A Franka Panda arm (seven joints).
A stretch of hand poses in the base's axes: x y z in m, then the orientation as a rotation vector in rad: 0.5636 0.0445 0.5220 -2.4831 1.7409 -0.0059; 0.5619 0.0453 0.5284 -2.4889 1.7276 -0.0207; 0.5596 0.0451 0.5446 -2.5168 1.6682 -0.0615; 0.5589 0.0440 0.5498 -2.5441 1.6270 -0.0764; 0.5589 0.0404 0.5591 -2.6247 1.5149 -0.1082; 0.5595 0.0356 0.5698 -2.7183 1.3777 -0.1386; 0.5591 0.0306 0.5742 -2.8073 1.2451 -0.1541; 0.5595 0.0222 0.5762 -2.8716 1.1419 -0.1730; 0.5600 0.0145 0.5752 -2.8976 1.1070 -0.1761; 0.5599 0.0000 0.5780 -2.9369 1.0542 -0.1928; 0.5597 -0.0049 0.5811 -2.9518 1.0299 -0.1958; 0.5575 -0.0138 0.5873 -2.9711 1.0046 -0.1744; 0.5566 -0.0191 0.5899 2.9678 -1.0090 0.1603; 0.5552 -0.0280 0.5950 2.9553 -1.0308 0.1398
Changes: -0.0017 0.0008 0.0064 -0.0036 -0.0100 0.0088; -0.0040 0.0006 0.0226 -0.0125 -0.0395 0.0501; -0.0047 -0.0005 0.0278 -0.0198 -0.0486 0.0822; -0.0047 -0.0041 0.0371 -0.0439 -0.0632 0.1717; -0.0041 -0.0089 0.0478 -0.0732 -0.0740 0.2790; -0.0045 -0.0139 0.0522 -0.1014 -0.0730 0.3815; -0.0041 -0.0223 0.0542 -0.1269 -0.0749 0.4587; -0.0036 -0.0300 0.0532 -0.1383 -0.0709 0.4856; -0.0037 -0.0445 0.0560 -0.1613 -0.0701 0.5256; -0.0039 -0.0494 0.0591 -0.1679 -0.0689 0.5433; -0.0061 -0.0583 0.0653 -0.1676 -0.0533 0.5635; -0.0070 -0.0636 0.0679 -0.1650 -0.0438 0.5608; -0.0084 -0.0725 0.0730 -0.1618 -0.0289 0.5459
